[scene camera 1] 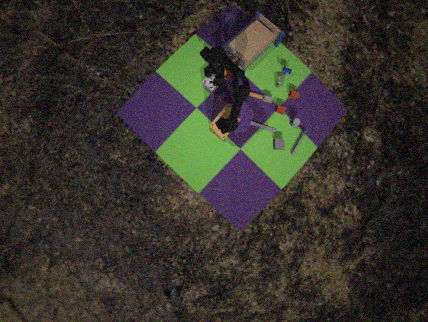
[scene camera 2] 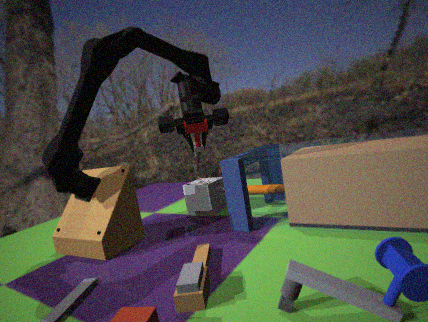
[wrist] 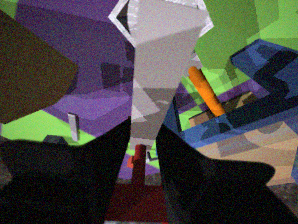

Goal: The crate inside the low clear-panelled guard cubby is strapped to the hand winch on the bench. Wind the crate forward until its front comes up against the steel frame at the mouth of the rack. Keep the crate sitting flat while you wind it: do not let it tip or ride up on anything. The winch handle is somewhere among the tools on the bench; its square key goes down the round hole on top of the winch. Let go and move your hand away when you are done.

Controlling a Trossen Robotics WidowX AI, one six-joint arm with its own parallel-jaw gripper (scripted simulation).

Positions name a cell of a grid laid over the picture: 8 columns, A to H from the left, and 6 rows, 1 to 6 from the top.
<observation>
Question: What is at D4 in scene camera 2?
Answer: A grey winch.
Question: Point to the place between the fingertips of my gripper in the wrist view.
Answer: D4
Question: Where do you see a wood-and-grey block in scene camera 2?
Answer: D6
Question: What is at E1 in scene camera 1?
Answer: A blue steel frame.
</observation>
